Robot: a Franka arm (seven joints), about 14 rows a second.
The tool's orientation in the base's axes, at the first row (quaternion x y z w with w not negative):
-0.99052, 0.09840, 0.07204, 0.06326
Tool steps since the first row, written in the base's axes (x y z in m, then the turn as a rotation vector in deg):
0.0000, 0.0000, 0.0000, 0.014, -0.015, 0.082
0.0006, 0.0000, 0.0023, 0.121, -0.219, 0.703
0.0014, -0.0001, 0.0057, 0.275, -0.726, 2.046
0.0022, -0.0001, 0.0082, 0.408, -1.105, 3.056
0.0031, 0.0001, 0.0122, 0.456, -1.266, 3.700
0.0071, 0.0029, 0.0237, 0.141, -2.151, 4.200
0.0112, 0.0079, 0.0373, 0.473, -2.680, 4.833
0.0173, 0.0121, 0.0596, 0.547, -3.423, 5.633
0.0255, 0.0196, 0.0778, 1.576, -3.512, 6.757
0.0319, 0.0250, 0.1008, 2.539, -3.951, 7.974
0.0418, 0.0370, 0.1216, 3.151, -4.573, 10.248
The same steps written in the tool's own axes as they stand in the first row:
0.0000, 0.0000, 0.0000, 0.004, 0.003, -0.084
0.0002, -0.0004, -0.0023, 0.049, 0.110, -0.736
0.0005, -0.0008, -0.0058, 0.084, 0.423, -2.145
0.0009, -0.0013, -0.0083, 0.127, 0.652, -3.207
0.0011, -0.0021, -0.0124, 0.104, 0.727, -3.868
0.0027, -0.0069, -0.0238, -0.115, 1.597, -4.441
0.0036, -0.0141, -0.0370, 0.207, 1.973, -5.180
0.0053, -0.0219, -0.0591, 0.293, 2.592, -6.078
0.0090, -0.0329, -0.0770, 1.133, 2.343, -7.328
0.0107, -0.0420, -0.0996, 1.960, 2.439, -8.709
0.0148, -0.0580, -0.1196, 2.317, 2.666, -11.108

